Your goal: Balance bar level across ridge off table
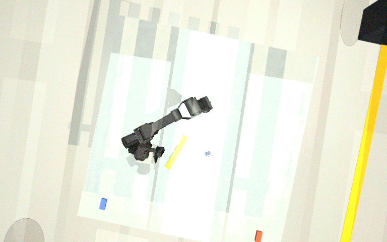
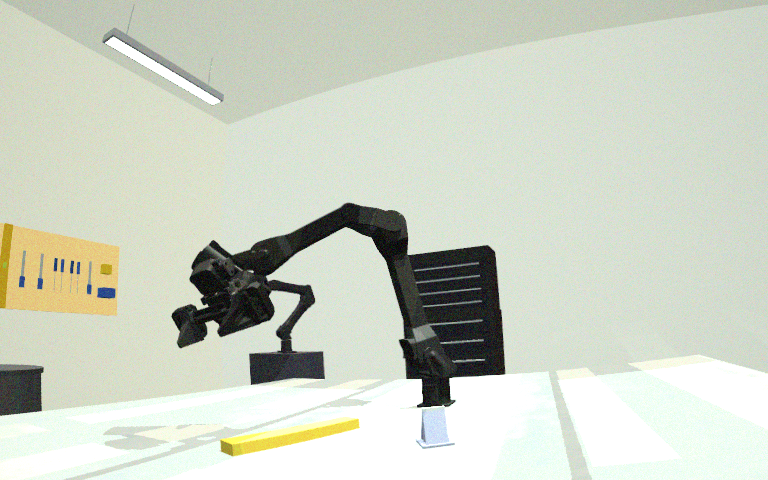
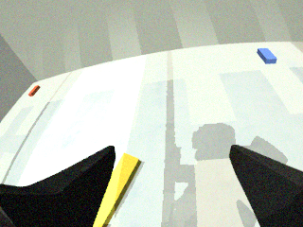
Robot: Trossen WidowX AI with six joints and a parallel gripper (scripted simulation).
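Right now the yellow bar is 140 mm below my gripper tip, 130 mm to the left of it and 60 mm behind it. The rest, counted from my gripper tip: small orange block: 750 mm to the left, 360 mm ahead, 140 mm below; then small blue block: 360 mm ahead, 250 mm to the right, 140 mm below.
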